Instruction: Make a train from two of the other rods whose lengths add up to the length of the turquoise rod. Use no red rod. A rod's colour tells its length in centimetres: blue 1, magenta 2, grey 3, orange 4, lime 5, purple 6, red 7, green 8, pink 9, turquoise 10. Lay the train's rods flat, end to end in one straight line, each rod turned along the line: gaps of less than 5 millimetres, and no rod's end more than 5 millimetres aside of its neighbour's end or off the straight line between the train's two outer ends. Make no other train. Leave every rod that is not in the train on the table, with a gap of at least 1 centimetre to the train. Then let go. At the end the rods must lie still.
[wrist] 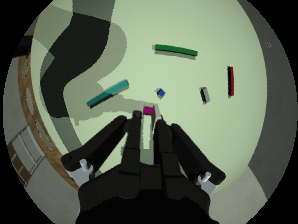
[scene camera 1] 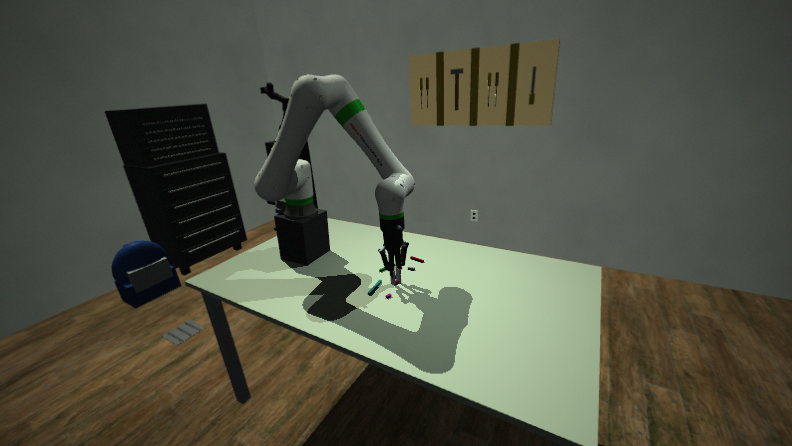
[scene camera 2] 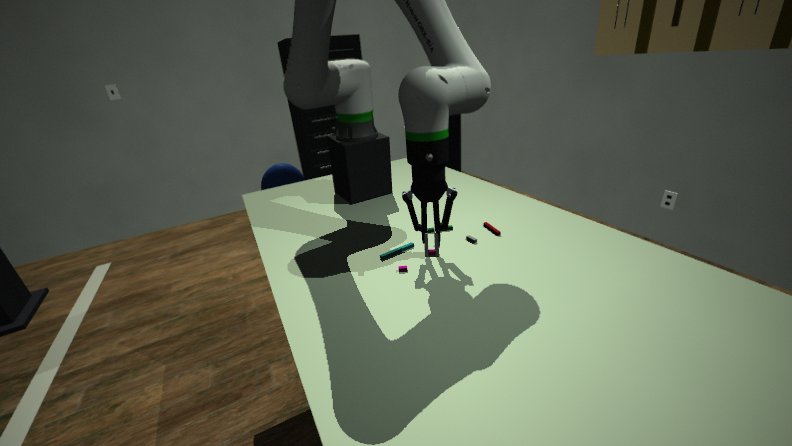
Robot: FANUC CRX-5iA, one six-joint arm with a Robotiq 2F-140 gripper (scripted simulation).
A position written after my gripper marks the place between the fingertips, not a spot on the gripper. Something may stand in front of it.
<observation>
I see my gripper (scene camera 2: 431, 253).
My gripper also shows in the wrist view (wrist: 147, 109) and in scene camera 1 (scene camera 1: 396, 282).
</observation>
